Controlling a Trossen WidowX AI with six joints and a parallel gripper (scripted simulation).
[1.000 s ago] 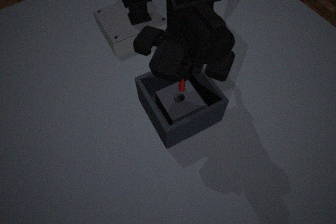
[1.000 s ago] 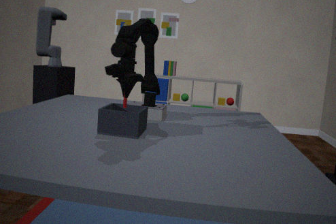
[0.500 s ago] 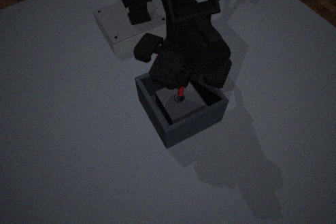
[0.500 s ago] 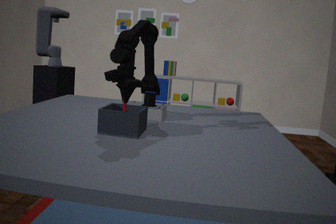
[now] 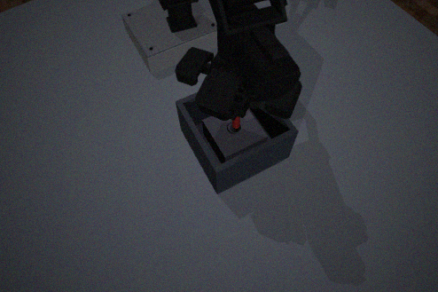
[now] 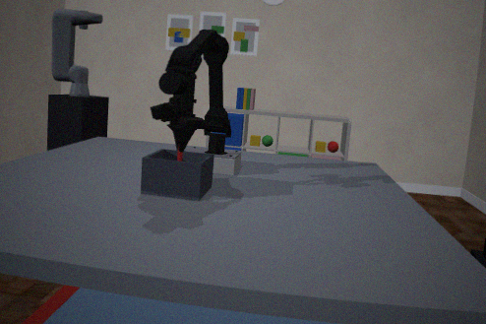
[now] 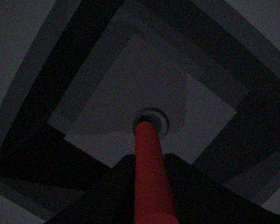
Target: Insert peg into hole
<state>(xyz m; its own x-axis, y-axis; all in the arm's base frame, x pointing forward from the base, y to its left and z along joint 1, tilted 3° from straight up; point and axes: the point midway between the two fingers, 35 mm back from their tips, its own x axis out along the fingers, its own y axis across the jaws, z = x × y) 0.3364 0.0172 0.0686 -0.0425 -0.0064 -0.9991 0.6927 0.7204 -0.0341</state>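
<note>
Now: the grey plate 10 cm below my hand. From my hand the other things lie so: peg: 4 cm below; then box: 12 cm below.
</note>
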